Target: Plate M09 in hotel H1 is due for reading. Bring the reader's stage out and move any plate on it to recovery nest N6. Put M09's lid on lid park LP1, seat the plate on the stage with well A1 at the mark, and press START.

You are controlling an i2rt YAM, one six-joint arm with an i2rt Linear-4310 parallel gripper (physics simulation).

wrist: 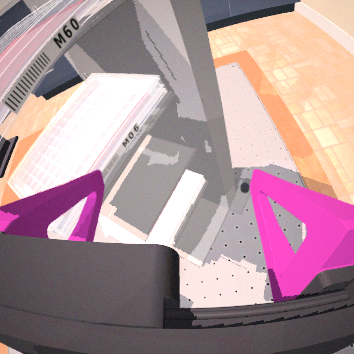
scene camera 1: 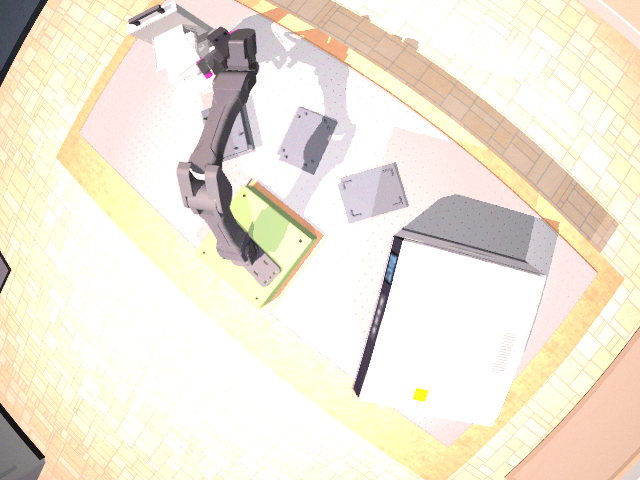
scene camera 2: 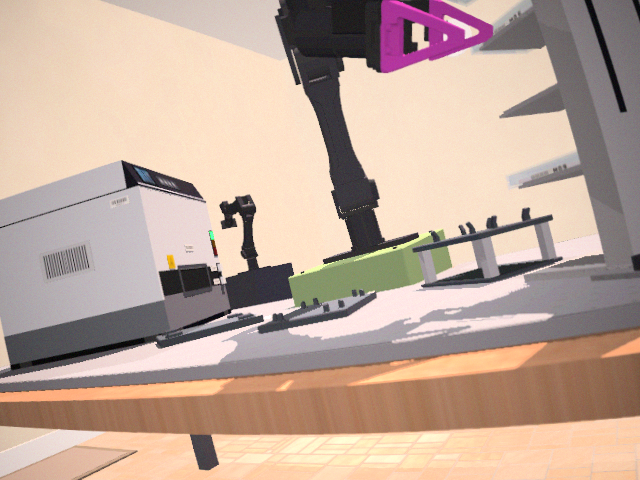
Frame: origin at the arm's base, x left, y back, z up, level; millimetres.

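Seen in the pictures: gripper, fingertip midpoint: (wrist: 176, 177) (scene camera 1: 211, 46) (scene camera 2: 479, 34); arm's base, link origin: (scene camera 1: 248, 252) (scene camera 2: 370, 251).
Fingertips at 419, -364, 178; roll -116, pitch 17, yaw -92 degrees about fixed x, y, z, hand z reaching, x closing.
Observation:
Offsets run from my fingertips to a thing's top centre, as dx, dy, dz. "*": to the spot under its first point.
My gripper (scene camera 1: 207, 53) (scene camera 2: 476, 33) (wrist: 176, 177) is open and empty, held high in front of the plate hotel (scene camera 1: 178, 18) (scene camera 2: 594, 129) (wrist: 202, 80). In the wrist view a plate labelled M60 @[* +3, +22, +92] (wrist: 37, 60) is on an upper level at top left, and a clear-lidded plate labelled M06 @[+43, +73, +25] (wrist: 90, 125) lies lower, partly behind the left finger. No label reading M09 is legible. The white reader @[-911, +97, +96] (scene camera 1: 454, 320) (scene camera 2: 77, 258) stands across the table; its stage does not show outside it. The START marking is too small to read.
A raised stand on posts (scene camera 1: 235, 140) (scene camera 2: 480, 240), a flat pegged nest @[-311, +44, -228] (scene camera 1: 302, 136) (scene camera 2: 330, 312) and a flat plate with corner marks @[-542, +27, -230] (scene camera 1: 373, 192) (scene camera 2: 211, 330) have no legible names. The arm stands on a green base (scene camera 1: 273, 222) (scene camera 2: 356, 279). Another small arm (scene camera 2: 248, 232) stands behind.

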